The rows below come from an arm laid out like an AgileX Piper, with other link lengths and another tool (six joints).
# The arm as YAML. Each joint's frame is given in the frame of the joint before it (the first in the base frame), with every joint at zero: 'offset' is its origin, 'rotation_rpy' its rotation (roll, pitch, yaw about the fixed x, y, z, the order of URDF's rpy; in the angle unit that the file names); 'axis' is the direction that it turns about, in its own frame. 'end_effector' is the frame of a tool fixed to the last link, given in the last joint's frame.
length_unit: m
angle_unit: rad
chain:
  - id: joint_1
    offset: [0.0, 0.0, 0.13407]
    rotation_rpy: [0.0, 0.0, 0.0]
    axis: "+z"
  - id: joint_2
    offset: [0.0, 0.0, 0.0]
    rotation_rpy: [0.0, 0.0, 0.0]
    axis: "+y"
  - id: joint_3
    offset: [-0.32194, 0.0, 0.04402]
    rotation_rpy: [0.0, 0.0, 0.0]
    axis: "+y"
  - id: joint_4
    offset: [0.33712, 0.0, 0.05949]
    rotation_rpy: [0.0, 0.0, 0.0]
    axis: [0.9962, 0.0, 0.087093]
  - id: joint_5
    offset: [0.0, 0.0, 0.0]
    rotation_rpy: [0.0, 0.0, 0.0]
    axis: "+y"
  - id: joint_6
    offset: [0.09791, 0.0, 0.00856]
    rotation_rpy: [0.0, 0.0, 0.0]
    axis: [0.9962, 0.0, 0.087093]
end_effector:
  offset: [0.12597, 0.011, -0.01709]
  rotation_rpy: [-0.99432, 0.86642, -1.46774]
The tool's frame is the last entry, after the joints.
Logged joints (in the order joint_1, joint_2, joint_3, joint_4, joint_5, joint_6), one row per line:
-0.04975 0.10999 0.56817 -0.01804 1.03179 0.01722
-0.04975 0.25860 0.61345 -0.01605 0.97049 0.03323
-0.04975 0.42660 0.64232 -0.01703 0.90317 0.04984
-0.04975 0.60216 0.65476 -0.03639 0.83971 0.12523
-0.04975 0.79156 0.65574 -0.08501 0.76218 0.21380
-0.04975 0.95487 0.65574 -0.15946 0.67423 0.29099
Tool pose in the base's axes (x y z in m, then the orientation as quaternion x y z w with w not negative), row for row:
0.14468 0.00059 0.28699 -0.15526 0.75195 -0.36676 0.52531
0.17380 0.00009 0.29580 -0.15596 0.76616 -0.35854 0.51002
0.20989 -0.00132 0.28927 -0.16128 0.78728 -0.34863 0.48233
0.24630 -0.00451 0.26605 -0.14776 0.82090 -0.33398 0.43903
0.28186 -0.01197 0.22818 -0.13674 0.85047 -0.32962 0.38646
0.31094 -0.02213 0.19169 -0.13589 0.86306 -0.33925 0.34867
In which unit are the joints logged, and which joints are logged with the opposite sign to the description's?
The joints are logged in radians. Opposite sign: joint_3.
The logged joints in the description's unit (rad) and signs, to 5 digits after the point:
-0.04975 0.10999 -0.56817 -0.01804 1.03179 0.01722
-0.04975 0.25860 -0.61345 -0.01605 0.97049 0.03323
-0.04975 0.42660 -0.64232 -0.01703 0.90317 0.04984
-0.04975 0.60216 -0.65476 -0.03639 0.83971 0.12523
-0.04975 0.79156 -0.65574 -0.08501 0.76218 0.21380
-0.04975 0.95487 -0.65574 -0.15946 0.67423 0.29099

